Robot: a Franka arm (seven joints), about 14 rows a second.
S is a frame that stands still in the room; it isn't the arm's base.
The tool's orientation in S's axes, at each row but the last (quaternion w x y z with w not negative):
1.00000 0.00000 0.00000 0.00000
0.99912 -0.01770 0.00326 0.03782
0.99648 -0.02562 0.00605 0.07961
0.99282 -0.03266 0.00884 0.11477
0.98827 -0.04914 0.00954 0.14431
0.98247 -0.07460 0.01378 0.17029
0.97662 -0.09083 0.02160 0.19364
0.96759 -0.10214 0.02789 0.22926
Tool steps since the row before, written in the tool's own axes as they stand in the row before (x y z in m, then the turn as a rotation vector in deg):
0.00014 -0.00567 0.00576 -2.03 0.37 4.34
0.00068 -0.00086 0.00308 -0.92 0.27 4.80
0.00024 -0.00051 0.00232 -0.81 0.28 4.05
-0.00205 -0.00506 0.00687 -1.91 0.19 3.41
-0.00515 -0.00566 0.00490 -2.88 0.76 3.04
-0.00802 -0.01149 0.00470 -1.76 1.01 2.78
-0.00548 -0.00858 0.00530 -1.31 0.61 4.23
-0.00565 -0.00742 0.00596 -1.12 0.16 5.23
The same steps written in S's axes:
0.00014 -0.00567 0.00576 -2.03 0.37 4.34
0.00076 -0.00070 0.00310 -0.91 0.37 4.79
0.00034 -0.00034 0.00234 -0.81 0.36 4.04
-0.00077 -0.00492 0.00722 -1.87 -0.02 3.44
-0.00329 -0.00637 0.00558 -2.96 0.21 3.05
-0.00368 -0.01265 0.00670 -1.99 0.78 2.70
-0.00175 -0.00886 0.00708 -1.41 0.85 4.15
-0.00167 -0.00771 0.00777 -1.04 0.75 5.20

